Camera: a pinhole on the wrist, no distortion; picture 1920 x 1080 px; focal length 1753.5 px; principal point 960.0 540.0 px. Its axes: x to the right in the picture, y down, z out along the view. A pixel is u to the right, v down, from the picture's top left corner.
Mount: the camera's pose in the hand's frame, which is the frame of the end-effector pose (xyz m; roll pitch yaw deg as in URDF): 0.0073 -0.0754 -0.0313 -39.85 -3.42 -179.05
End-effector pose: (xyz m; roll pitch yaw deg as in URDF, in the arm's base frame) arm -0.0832 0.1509 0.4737 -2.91 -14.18 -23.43
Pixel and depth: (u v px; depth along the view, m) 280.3 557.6 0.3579
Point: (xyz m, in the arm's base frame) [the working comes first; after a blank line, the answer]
In the camera's frame: -0.1387 0.0036 0.3579

-0.1077 -0.1575 0.7544
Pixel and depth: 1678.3 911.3 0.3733
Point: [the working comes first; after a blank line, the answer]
In the camera's frame: 0.1529 0.0790 0.3733

-0.3934 -0.1138 0.6679
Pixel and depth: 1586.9 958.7 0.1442
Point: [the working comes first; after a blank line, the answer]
In the camera's frame: 0.0516 0.0344 0.1442

-0.2080 -0.0039 0.5326
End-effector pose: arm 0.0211 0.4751 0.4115 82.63 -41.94 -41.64
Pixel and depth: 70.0 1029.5 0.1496
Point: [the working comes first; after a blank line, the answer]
In the camera's frame: -0.0759 0.0418 0.1496

0.1165 0.2864 0.3279
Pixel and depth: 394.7 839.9 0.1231
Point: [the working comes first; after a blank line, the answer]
In the camera's frame: -0.0397 0.0211 0.1231

0.0862 0.3254 0.3265
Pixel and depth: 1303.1 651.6 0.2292
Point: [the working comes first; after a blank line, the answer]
In the camera's frame: 0.0448 0.0146 0.2292

0.0037 0.2677 0.2354
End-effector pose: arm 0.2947 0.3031 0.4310 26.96 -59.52 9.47
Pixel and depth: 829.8 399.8 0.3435
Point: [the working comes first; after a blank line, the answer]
In the camera's frame: -0.0255 -0.0275 0.3435

0.2974 -0.0578 0.5257
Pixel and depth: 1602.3 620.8 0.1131
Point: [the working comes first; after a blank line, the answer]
In the camera's frame: 0.0414 0.0052 0.1131

0.3247 0.1453 0.3966
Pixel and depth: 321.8 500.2 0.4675
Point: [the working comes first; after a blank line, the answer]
In the camera's frame: -0.1702 -0.0106 0.4675

0.3690 -0.1618 0.6693
